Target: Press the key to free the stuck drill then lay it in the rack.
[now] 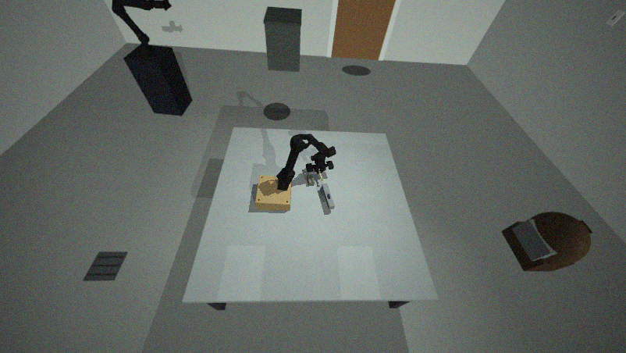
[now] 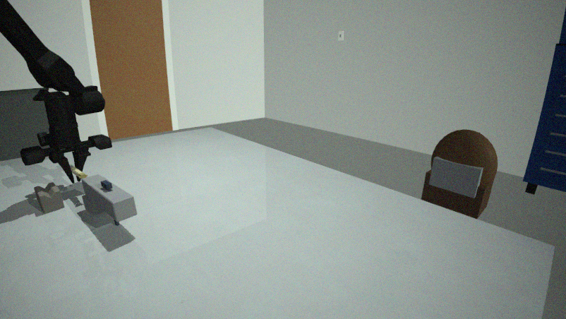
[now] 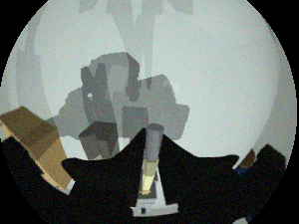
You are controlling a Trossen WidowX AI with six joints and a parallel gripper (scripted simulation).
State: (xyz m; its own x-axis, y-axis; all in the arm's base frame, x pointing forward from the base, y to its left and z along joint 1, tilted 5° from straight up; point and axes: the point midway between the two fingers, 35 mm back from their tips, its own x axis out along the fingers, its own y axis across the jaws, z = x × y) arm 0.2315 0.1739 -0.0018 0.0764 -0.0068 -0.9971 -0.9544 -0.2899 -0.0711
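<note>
Now: the drill 40 mm to the right of my gripper tip, 30 mm above it and 10 mm ahead of it. Also, from my gripper tip: rack 60 mm to the right, 50 mm behind; grey housing 200 mm to the right, 70 mm ahead, 20 mm above; small blue key 220 mm to the right, 70 mm ahead, 30 mm above.
</note>
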